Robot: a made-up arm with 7 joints.
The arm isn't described. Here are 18 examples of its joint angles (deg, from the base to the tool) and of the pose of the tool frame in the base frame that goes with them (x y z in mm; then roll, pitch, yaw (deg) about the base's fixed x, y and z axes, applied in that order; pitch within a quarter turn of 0, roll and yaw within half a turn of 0).
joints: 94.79 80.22 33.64 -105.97 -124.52 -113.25 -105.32
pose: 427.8 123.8 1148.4 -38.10 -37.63 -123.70
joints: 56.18 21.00 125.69 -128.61 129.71 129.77 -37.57
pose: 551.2 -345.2 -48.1 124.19 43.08 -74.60
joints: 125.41 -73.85 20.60 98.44 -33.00 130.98 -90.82
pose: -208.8 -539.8 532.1 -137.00 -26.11 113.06
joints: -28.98 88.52 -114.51 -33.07 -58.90 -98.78 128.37
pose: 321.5 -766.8 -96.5 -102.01 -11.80 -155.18
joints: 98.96 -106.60 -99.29 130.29 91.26 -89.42 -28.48
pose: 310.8 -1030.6 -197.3 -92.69 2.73 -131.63
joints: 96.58 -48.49 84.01 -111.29 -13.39 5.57 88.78
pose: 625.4 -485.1 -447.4 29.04 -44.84 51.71
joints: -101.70 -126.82 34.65 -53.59 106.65 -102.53 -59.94
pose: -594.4 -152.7 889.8 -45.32 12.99 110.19
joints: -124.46 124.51 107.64 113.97 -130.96 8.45 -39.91
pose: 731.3 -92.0 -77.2 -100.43 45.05 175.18
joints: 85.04 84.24 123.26 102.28 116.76 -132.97 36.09
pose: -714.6 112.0 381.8 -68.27 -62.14 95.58
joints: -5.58 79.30 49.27 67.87 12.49 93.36 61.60
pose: 217.0 -457.6 -36.1 -34.52 42.41 97.35
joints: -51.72 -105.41 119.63 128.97 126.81 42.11 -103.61
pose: 261.0 -816.6 -72.3 31.60 48.24 -138.83
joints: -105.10 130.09 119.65 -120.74 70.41 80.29 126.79
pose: -290.5 314.8 200.1 -70.38 -2.88 -139.22
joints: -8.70 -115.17 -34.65 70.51 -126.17 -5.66 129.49
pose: -473.2 -101.6 256.1 176.20 -56.47 77.08
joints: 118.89 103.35 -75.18 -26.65 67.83 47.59 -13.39
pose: 16.3 -863.9 570.8 112.81 -23.97 103.29
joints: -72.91 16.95 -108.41 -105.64 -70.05 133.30 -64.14
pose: 741.7 -242.6 38.6 127.25 -21.57 -84.98
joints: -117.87 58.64 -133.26 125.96 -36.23 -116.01 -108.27
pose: -198.4 586.2 -363.4 94.37 16.62 -133.40
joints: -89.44 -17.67 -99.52 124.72 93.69 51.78 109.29
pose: -213.4 256.6 1039.5 -90.82 0.91 -102.30
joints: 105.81 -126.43 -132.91 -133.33 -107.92 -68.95 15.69
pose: -432.1 -444.7 809.7 18.63 22.89 -50.59
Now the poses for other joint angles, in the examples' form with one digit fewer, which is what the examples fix.
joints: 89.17 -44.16 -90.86 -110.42 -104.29 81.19 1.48
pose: -685 -219 -169 78.2 -29.3 103.2
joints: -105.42 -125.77 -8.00 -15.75 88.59 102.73 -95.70
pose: -383 -142 837 -128.3 12.5 -177.7
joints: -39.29 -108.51 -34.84 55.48 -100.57 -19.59 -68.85
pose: -158 53 257 -83.3 72.4 -23.1
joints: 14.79 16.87 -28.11 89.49 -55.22 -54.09 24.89
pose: 327 -583 357 -28.3 -33.9 123.5
